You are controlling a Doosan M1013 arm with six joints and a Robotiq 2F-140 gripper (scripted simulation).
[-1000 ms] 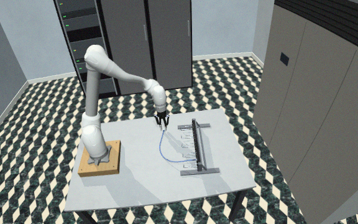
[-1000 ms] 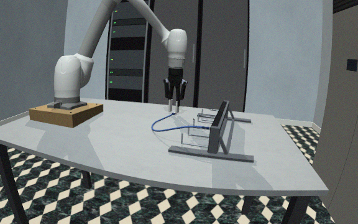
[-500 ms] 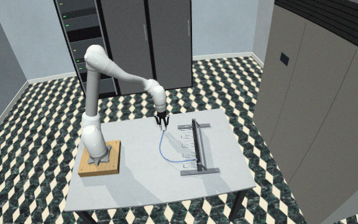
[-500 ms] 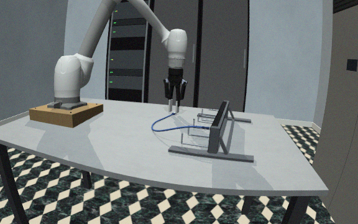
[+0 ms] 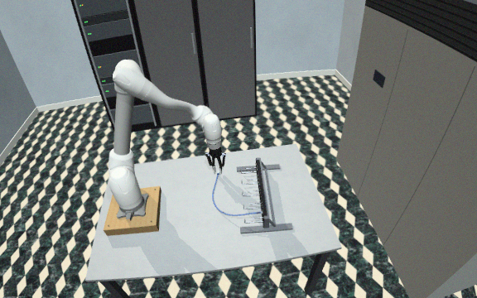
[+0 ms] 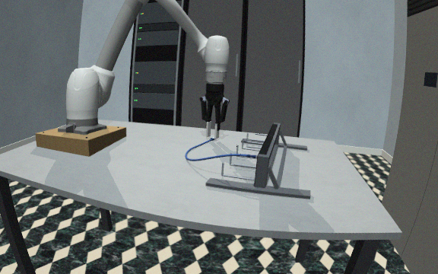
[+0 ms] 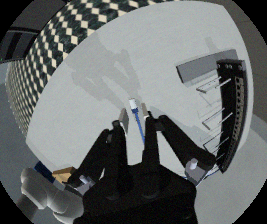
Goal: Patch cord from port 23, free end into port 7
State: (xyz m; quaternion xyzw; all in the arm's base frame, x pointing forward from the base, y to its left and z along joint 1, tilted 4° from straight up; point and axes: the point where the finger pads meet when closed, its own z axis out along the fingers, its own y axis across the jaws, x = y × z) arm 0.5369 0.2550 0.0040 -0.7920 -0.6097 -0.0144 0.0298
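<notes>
Right now my hand is 1 cm to the right of the plug and 4 cm above it.
</notes>
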